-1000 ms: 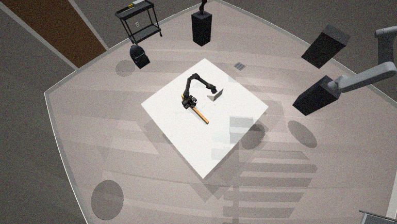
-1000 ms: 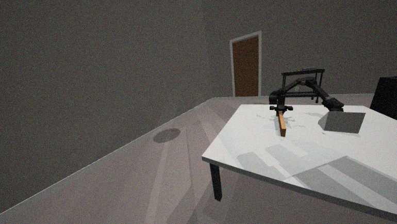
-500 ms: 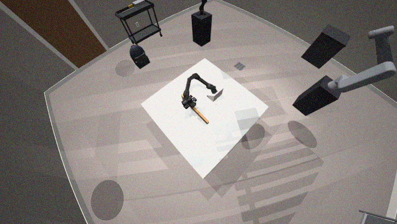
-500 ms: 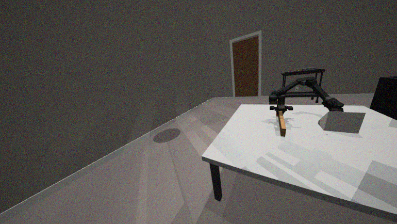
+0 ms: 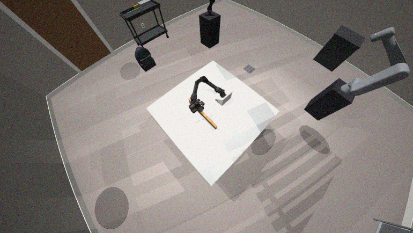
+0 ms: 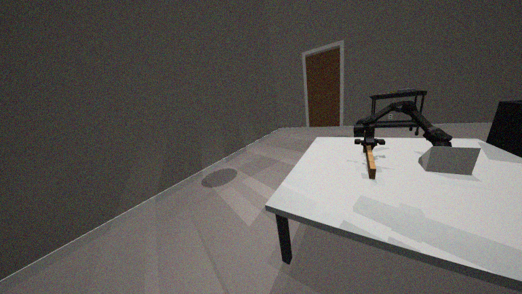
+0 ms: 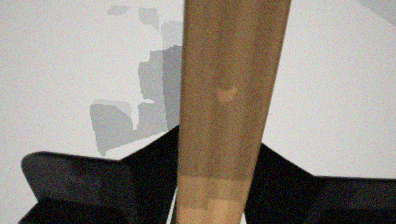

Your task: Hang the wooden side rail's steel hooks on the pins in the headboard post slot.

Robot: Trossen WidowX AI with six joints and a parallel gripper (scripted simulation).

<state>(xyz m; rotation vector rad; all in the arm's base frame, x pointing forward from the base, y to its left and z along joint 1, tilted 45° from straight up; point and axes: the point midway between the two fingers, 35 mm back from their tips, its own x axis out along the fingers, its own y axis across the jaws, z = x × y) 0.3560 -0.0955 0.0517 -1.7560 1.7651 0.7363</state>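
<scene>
The headboard post lies 110 mm to the right of my gripper tip and 40 mm above it.
</scene>
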